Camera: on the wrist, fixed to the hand. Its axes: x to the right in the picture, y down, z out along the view.
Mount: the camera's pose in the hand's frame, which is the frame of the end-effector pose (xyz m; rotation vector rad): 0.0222 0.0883 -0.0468 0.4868 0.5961 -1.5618
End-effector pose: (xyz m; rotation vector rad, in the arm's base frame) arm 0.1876 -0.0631 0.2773 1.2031 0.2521 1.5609
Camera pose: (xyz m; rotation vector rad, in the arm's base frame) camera 0.0994 -0.0591 0.3292 0.4477 1.5800 0.3608
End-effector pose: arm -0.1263 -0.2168 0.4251 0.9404 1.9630 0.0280
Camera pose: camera -0.1145 -0.1248 0.4684 -0.6381 2.8031 -1.1865
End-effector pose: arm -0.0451 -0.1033 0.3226 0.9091 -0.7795 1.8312
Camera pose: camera -0.1449 -0.0889 0.3049 0.7661 0.7019 0.7025
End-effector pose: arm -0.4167 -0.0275 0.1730 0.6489 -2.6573 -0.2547
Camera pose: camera -0.4511 0.0355 0.2460 2.3413 -1.1374 0.1906
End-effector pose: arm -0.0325 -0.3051 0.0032 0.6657 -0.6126 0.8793
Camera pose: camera -0.0861 -0.2184 0.0127 0.9871 0.7013 -0.3126
